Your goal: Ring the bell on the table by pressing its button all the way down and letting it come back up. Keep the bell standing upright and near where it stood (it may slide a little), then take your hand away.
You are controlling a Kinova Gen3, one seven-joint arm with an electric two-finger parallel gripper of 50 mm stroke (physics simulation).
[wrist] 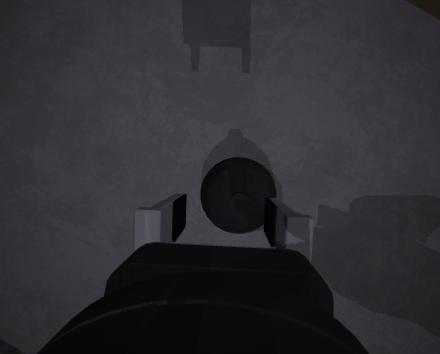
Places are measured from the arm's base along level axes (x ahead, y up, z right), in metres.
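Pixels of known places: gripper, fingertip midpoint: (225,212).
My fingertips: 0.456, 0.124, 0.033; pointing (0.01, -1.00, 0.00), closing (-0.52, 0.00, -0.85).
Observation:
Behind a point stands the place of what it marks, as x, y, z.
The bell (225,180) {0.446, 0.019, 0.042} is a dark, round shape seen from above, upright on the grey table (125,100) {0.437, -0.021, 0.188}, with a small round button (241,201) {0.452, 0.045, 0.020} at its middle. My gripper (225,212) {0.456, 0.124, 0.032} is open, with nothing between its fingers. The bell shows just beyond the fingertips, between them in the view and nearer the right finger, which overlaps its right edge. The height of the fingers above the button is hard to tell from this view.
A brown edge of an object (427,6) {0.162, -0.012, -0.037} shows in the top right corner. Shadows of the gripper and arm lie on the table at the top and at the right. The bell's shadow falls just above it in the view.

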